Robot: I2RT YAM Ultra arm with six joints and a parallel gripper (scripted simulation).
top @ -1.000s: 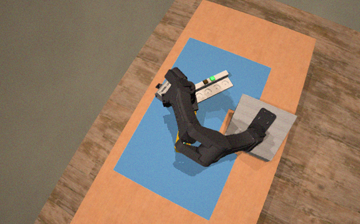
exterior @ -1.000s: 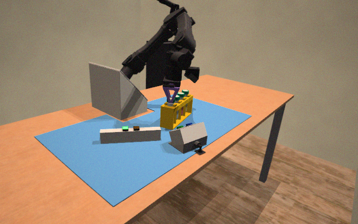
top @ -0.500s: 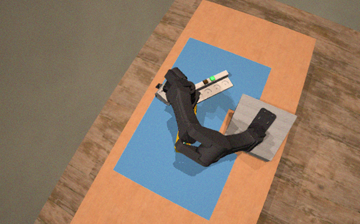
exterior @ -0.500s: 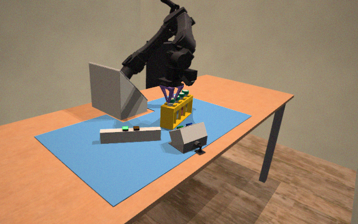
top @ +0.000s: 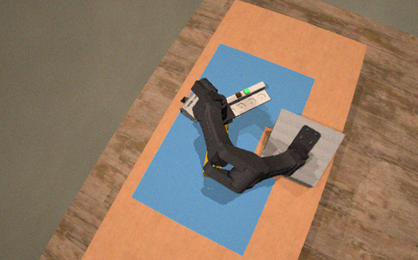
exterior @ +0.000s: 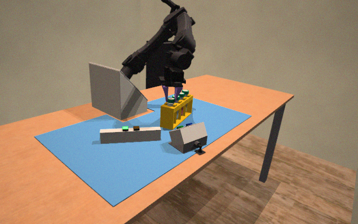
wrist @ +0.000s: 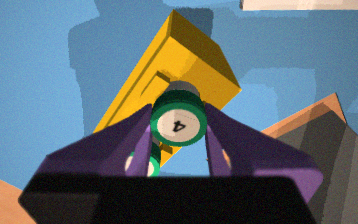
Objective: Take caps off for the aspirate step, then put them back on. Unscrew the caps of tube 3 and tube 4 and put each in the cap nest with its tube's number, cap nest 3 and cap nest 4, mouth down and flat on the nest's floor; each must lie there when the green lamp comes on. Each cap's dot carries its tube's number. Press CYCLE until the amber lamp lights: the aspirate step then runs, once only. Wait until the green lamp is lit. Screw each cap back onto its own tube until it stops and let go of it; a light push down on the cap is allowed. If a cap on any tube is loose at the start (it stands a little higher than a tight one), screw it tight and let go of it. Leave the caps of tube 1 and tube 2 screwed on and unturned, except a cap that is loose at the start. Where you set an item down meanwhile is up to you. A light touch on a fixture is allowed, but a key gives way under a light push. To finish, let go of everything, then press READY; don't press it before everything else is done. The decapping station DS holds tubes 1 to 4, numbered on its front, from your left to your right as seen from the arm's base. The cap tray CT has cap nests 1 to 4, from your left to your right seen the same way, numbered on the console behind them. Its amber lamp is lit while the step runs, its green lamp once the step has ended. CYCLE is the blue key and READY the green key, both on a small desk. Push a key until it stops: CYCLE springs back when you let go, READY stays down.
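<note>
My gripper is now right at the cap 4. Round my hand: cap 3: 5 cm to the left, 2 cm behind; then blue key: 14 cm ahead, 5 cm below, 3 cm to the right; then cap 2: 10 cm to the left, 4 cm behind.
</note>
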